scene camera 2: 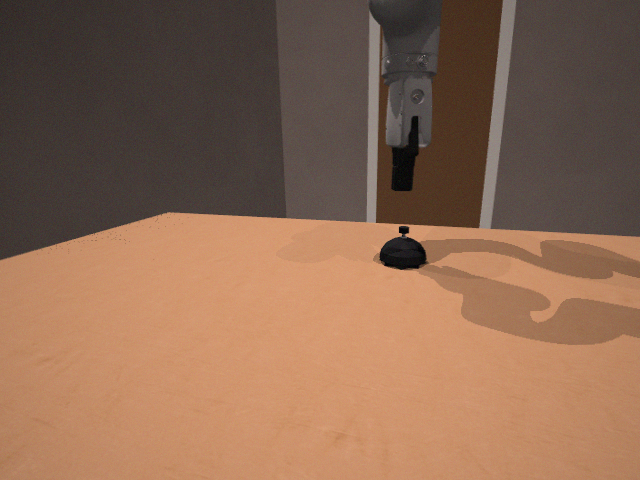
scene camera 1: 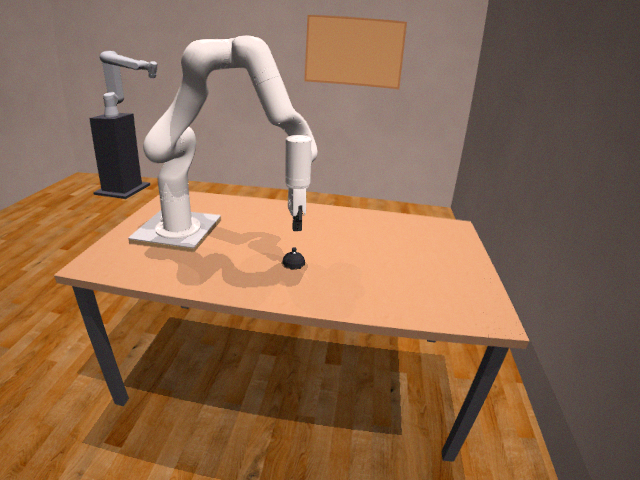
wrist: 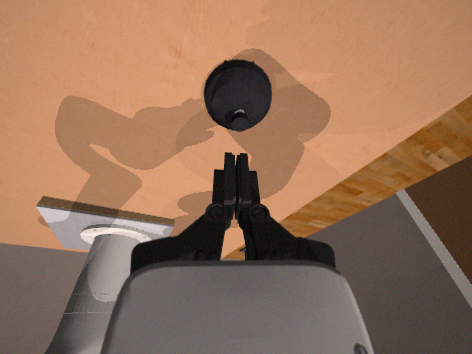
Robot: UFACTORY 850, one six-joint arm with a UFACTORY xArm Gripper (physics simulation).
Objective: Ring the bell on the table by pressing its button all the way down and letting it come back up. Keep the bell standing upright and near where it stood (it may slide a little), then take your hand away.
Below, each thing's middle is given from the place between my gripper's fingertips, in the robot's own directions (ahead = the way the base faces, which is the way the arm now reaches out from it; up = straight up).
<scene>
The black dome bell [scene camera 2: 401, 252] is 10 mm behind my hand, 10 mm to the right of it and 100 mm below it.
</scene>
